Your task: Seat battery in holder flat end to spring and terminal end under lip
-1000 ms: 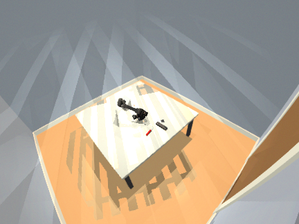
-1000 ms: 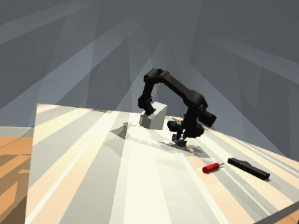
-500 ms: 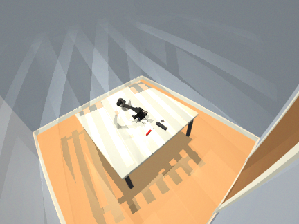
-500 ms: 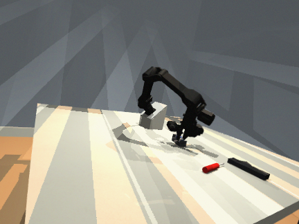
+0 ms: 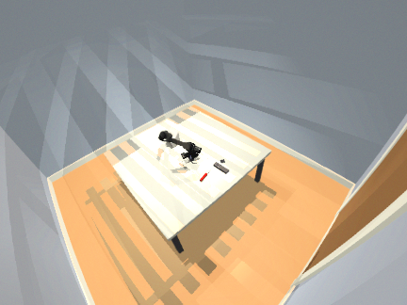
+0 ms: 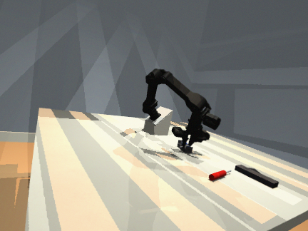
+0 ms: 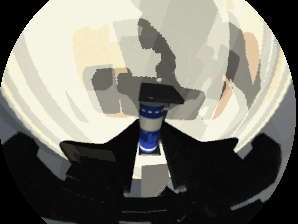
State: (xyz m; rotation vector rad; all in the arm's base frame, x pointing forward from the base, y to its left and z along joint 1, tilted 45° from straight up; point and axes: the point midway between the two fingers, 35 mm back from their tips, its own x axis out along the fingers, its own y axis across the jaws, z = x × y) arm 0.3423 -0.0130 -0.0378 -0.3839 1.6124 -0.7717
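The battery is 10 mm above my gripper tip.
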